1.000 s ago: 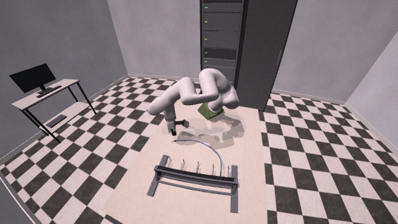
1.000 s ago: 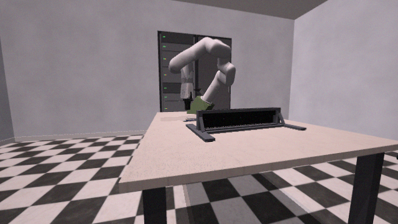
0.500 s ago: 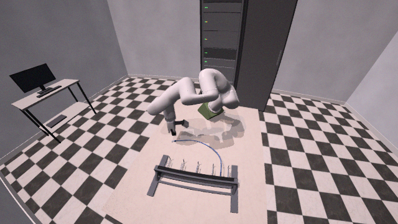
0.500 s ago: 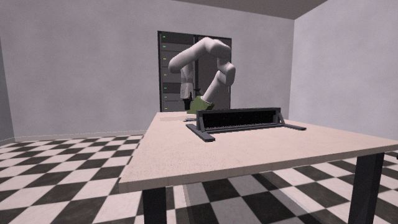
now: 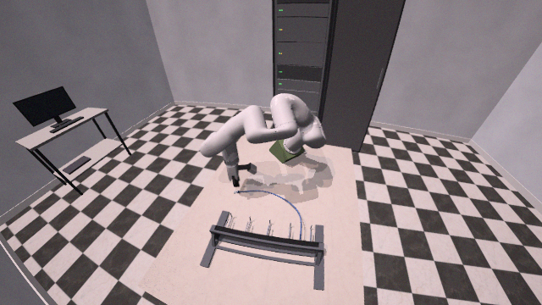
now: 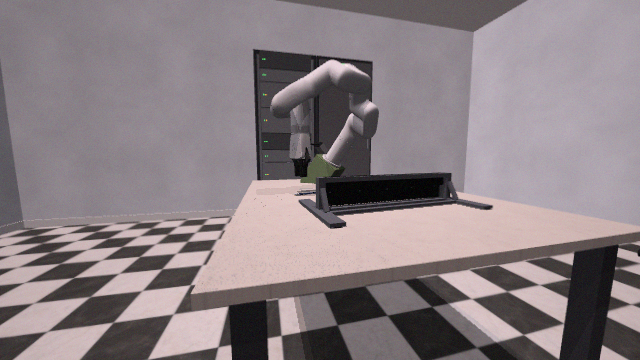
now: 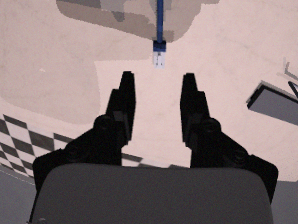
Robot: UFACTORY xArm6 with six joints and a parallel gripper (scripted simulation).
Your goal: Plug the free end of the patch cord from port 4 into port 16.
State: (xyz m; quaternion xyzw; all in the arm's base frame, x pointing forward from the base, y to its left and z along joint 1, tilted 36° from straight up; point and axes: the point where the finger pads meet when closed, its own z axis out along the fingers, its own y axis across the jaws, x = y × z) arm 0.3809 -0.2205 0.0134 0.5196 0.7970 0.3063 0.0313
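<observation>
My hand is 9 cm above the free plug end, 2 cm to the left of it and 1 cm short of it.
</observation>
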